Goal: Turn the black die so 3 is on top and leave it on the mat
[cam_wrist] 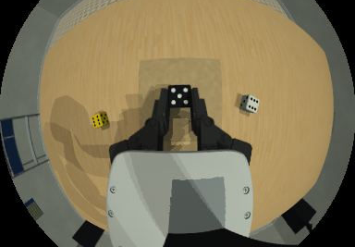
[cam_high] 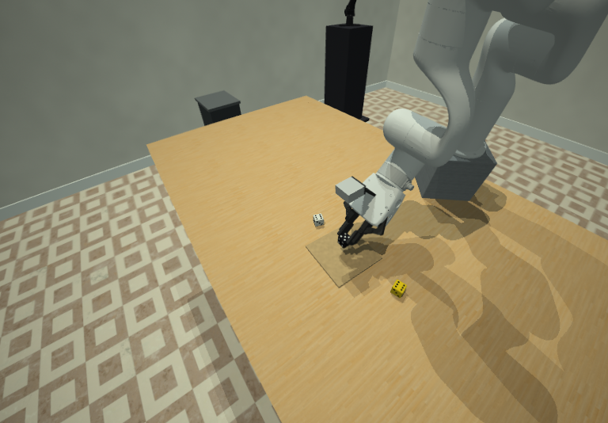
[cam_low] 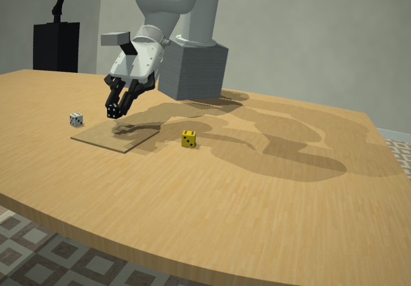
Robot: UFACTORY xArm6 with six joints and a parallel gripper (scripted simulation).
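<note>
Right now the tan mat is 20 mm ahead of my hand and 70 mm below it. The rest, counted from my hand: yellow die (10 mm behind, 150 mm to the left, 50 mm below); black die (20 mm ahead, 20 mm below); white die (120 mm to the right, 50 mm below).
</note>
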